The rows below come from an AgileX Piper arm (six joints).
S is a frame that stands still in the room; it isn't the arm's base.
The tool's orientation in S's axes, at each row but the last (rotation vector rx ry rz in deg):
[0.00, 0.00, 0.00]
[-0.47, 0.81, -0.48]
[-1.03, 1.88, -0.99]
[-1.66, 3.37, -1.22]
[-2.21, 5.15, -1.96]
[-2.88, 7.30, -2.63]
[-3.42, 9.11, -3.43]
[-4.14, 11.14, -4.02]
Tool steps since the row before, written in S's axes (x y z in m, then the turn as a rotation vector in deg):
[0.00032, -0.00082, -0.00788, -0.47, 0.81, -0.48]
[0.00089, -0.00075, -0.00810, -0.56, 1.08, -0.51]
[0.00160, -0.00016, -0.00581, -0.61, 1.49, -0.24]
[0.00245, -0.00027, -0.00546, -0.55, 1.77, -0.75]
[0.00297, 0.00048, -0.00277, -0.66, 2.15, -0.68]
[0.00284, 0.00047, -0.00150, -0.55, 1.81, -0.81]
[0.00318, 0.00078, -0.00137, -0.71, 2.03, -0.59]
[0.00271, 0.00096, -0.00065, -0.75, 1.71, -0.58]
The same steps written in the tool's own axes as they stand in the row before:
[0.00032, -0.00082, -0.00788, -0.47, 0.81, -0.48]
[0.00101, -0.00068, -0.00809, -0.56, 1.08, -0.51]
[0.00179, -0.00003, -0.00576, -0.63, 1.48, -0.23]
[0.00277, -0.00006, -0.00531, -0.54, 1.78, -0.73]
[0.00319, 0.00069, -0.00247, -0.67, 2.15, -0.66]
[0.00298, 0.00067, -0.00110, -0.53, 1.83, -0.79]
[0.00330, 0.00104, -0.00080, -0.74, 2.02, -0.58]
[0.00270, 0.00118, -0.00004, -0.75, 1.70, -0.60]

